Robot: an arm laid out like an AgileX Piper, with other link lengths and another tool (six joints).
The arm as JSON. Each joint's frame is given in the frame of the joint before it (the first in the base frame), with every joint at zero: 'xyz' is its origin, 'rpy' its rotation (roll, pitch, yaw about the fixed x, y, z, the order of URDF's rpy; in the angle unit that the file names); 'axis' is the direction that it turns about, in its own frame. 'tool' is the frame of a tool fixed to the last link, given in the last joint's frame.
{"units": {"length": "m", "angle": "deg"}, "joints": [
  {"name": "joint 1", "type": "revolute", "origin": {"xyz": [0.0, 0.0, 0.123], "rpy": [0.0, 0.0, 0.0]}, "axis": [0.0, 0.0, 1.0]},
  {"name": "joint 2", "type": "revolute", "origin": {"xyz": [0.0, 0.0, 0.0], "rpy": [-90.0, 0.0, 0.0]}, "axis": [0.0, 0.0, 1.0]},
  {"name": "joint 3", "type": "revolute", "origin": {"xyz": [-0.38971, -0.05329, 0.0], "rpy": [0.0, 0.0, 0.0]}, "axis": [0.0, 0.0, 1.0]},
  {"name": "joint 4", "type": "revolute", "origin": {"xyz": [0.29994, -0.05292, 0.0], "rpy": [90.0, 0.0, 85.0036]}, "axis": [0.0, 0.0, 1.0]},
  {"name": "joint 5", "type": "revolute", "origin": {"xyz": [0.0, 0.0, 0.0], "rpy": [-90.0, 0.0, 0.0]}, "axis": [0.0, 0.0, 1.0]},
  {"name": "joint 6", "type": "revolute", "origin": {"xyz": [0.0, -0.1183, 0.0], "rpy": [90.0, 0.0, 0.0]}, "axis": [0.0, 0.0, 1.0]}
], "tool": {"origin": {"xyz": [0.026, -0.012, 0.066], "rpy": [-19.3, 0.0, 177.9]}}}
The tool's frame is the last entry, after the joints.
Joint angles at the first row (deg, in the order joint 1, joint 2, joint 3, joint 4, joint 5, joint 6):
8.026, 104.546, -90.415, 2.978, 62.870, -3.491
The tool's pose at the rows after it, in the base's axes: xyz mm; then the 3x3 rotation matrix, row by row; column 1 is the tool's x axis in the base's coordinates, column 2 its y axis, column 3 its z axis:
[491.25, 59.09, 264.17], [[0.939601, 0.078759, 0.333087], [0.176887, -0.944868, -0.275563], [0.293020, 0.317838, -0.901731]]
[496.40, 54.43, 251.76], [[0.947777, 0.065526, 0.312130], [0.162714, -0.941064, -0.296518], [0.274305, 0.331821, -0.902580]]
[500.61, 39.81, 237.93], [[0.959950, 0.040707, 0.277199], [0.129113, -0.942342, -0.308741], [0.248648, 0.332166, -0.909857]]
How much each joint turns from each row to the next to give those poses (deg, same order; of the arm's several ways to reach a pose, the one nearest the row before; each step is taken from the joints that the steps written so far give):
0.000, 2.098, 0.000, -2.233, -1.128, 2.719
-0.276, 1.470, 0.000, -1.131, -0.385, 1.141
-1.733, 1.483, 0.159, -0.010, -0.114, 0.330

